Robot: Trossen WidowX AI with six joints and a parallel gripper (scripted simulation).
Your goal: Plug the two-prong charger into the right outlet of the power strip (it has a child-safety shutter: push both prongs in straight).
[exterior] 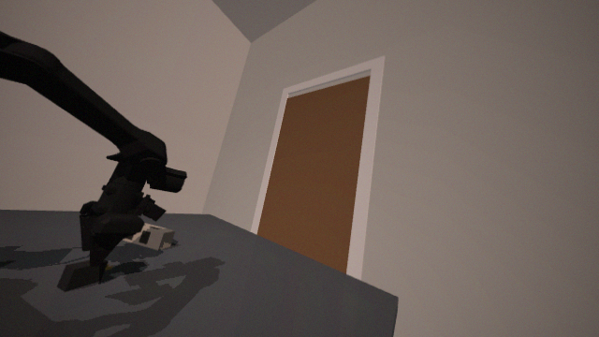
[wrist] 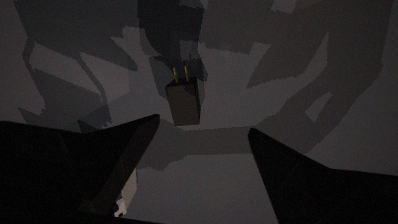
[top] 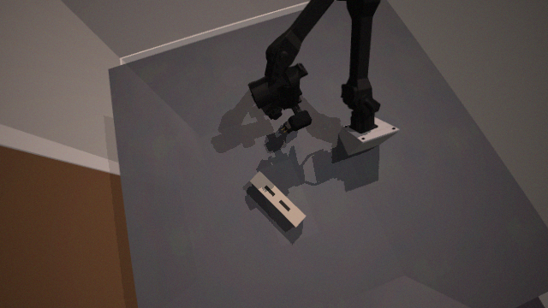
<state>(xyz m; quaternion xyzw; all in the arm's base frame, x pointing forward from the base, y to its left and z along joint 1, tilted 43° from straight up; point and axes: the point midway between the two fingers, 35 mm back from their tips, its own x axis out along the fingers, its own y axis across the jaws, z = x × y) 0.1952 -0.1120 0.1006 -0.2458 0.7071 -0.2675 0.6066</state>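
The dark two-prong charger lies 2 cm ahead of my gripper tip, 3 cm to the left of it and 4 cm below it.
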